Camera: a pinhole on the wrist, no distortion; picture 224 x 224 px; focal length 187.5 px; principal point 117.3 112.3 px. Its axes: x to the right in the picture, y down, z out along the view. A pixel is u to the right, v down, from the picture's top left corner.
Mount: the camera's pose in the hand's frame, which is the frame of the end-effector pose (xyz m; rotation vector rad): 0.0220 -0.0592 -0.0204 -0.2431 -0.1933 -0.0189
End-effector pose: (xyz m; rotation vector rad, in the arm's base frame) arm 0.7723 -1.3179 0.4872 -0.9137 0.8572 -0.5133
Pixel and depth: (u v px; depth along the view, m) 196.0 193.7 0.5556
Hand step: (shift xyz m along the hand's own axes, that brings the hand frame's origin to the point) 0.1565 0.3099 0.4962
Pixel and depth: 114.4 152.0 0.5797
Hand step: -0.0906 0.1996 0.5007
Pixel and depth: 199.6 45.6 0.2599
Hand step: 0.0812 -0.0858 0.2710
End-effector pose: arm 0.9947 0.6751 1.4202 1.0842 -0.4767 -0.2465
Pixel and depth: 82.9 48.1 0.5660
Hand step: -0.1944 -0.1114 0.5445
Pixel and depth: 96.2 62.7 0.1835
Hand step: -0.0348 -0.0622 0.1619
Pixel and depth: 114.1 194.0 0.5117
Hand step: -0.0734 0.2805 0.4122
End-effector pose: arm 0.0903 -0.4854 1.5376 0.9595 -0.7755 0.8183
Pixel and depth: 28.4 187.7 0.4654
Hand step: -0.2741 0.2336 0.3358
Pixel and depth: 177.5 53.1 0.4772
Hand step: 0.0764 -0.0897 0.4992
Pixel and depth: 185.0 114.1 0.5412
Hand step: 0.1123 0.0772 0.5313
